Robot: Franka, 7 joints.
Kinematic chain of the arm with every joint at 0, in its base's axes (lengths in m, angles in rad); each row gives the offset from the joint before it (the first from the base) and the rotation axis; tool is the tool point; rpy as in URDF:
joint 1: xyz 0 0 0.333 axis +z
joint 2: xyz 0 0 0 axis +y
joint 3: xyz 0 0 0.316 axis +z
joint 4: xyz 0.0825 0 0 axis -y
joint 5: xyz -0.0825 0 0.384 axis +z
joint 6: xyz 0 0 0 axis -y
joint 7: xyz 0.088 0 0 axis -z
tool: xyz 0 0 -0.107 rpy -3.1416 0 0
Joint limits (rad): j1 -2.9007..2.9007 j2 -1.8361..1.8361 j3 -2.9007..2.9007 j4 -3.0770..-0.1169 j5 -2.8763..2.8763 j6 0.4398..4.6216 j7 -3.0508..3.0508
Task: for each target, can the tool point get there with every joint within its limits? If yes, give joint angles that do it. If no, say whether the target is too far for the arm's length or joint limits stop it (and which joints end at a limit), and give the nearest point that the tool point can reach.
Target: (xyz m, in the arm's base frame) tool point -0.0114 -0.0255 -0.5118
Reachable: no: joint limits stop it (at a limit: joint 2) | nearest point -0.0396 -0.0886 -0.3271 | short by 0.197 m
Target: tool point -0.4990 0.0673 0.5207
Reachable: yes | joints 1.1511 -0.1471 1.9762 -1.7884 2.4354 3.7612 -2.1325
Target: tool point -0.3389 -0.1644 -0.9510
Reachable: no: too far | nearest point -0.2946 -0.1429 -0.3589 | short by 0.594 m
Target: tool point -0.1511 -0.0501 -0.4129
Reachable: no: joint limits stop it (at a limit: joint 2) | nearest point -0.1640 -0.0544 -0.3491 | short by 0.065 m
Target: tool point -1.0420 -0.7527 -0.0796
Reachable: no: too far | nearest point -0.6622 -0.4783 0.0708 | short by 0.492 m
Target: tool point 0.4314 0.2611 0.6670
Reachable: yes | joints -1.3566 0.5878 2.3089 -2.0279 1.3727 3.1141 -0.7200
